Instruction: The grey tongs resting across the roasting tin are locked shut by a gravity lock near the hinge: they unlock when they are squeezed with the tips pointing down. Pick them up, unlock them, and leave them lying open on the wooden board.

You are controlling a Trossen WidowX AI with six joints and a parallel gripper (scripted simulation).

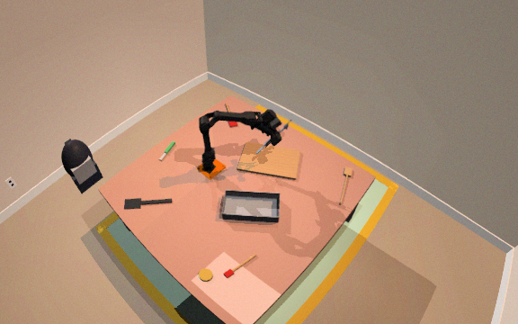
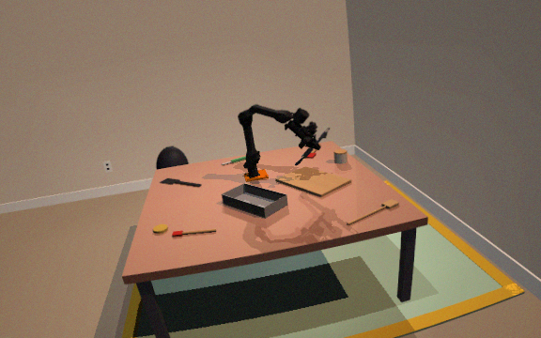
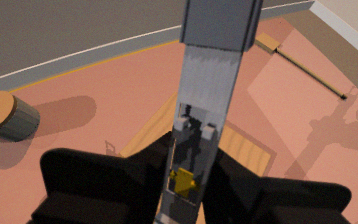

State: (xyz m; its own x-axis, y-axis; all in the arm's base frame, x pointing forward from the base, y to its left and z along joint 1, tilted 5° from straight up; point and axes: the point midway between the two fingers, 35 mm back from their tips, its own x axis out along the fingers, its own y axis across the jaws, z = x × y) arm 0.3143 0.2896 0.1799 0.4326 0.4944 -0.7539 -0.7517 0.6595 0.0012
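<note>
My gripper tip is now 2 cm to the left of the yellow lock piece, 2 cm below it and 2 cm past it. From my gripper tip the other things lie so: tin (41 cm to the right, 17 cm below, 6 cm ahead); wooden board (19 cm below, 4 cm to the right, 4 cm behind); black spatula (74 cm to the right, 50 cm behind, 19 cm below).
</note>
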